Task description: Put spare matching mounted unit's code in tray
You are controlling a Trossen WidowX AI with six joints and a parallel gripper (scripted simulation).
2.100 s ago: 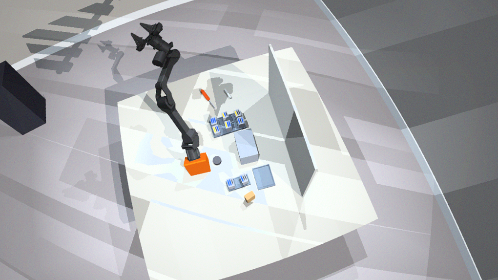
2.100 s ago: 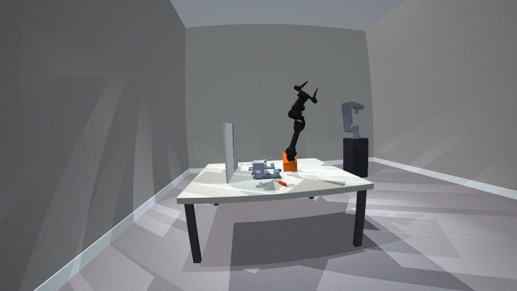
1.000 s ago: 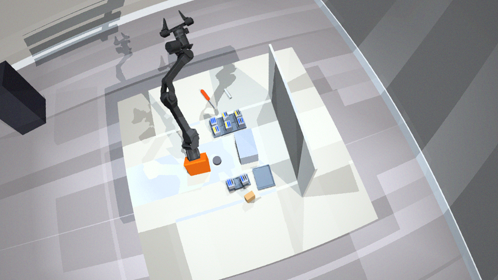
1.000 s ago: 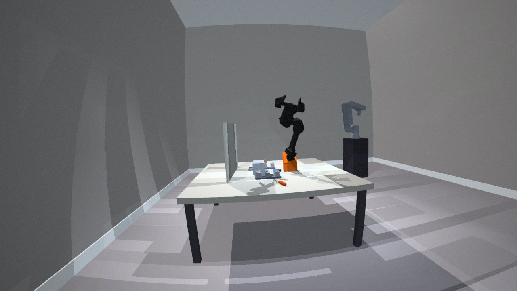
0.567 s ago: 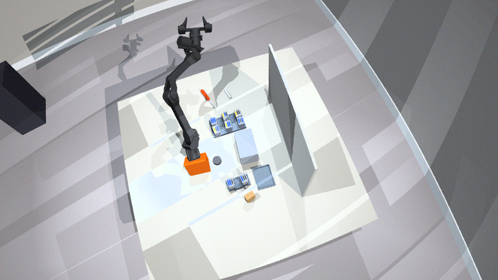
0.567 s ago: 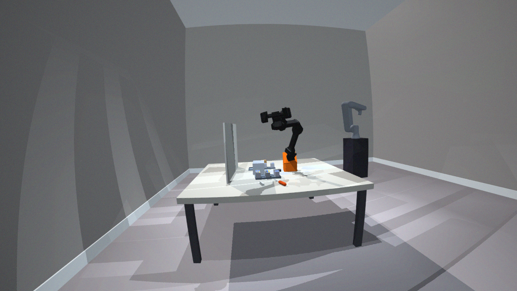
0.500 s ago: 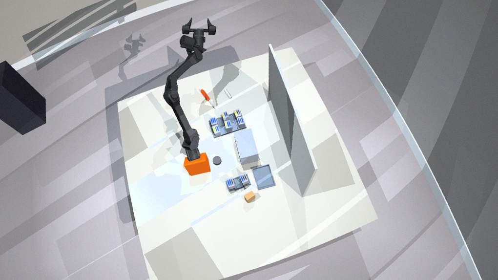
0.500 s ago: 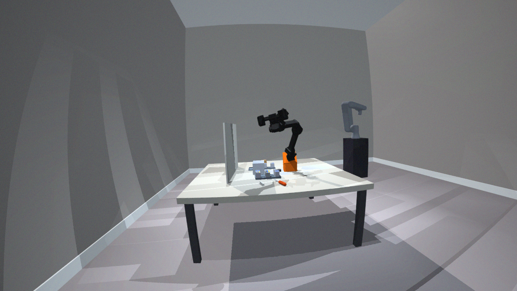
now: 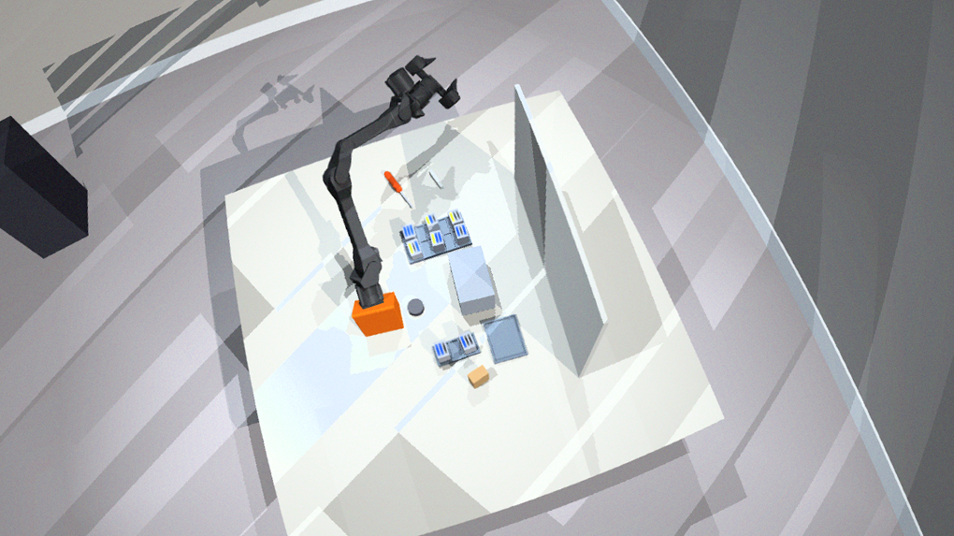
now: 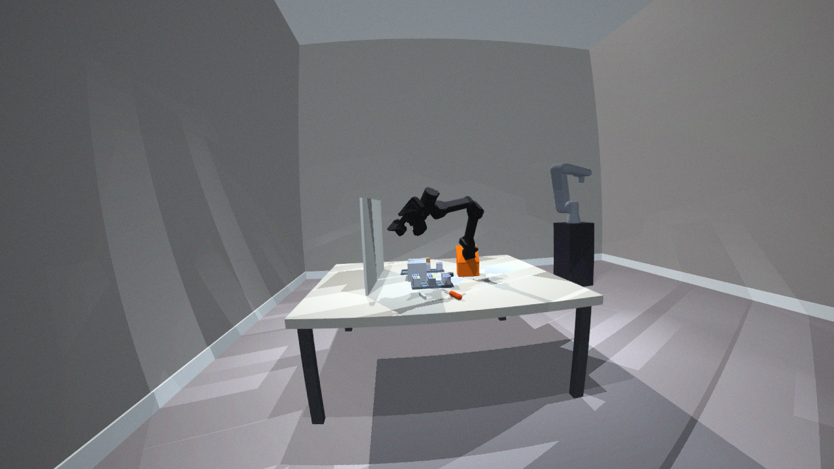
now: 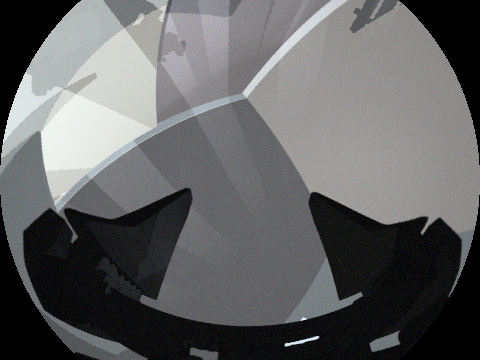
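Right now my gripper tip is 250 mm past the grey spare unit, 720 mm to the left of it and 300 mm above it. Also, from my gripper tip: tall upright panel 60 mm ahead, 590 mm to the right, 120 mm below; then tray 150 mm behind, 740 mm to the right, 340 mm below; then mounted unit 170 mm behind, 550 mm to the right, 290 mm below.
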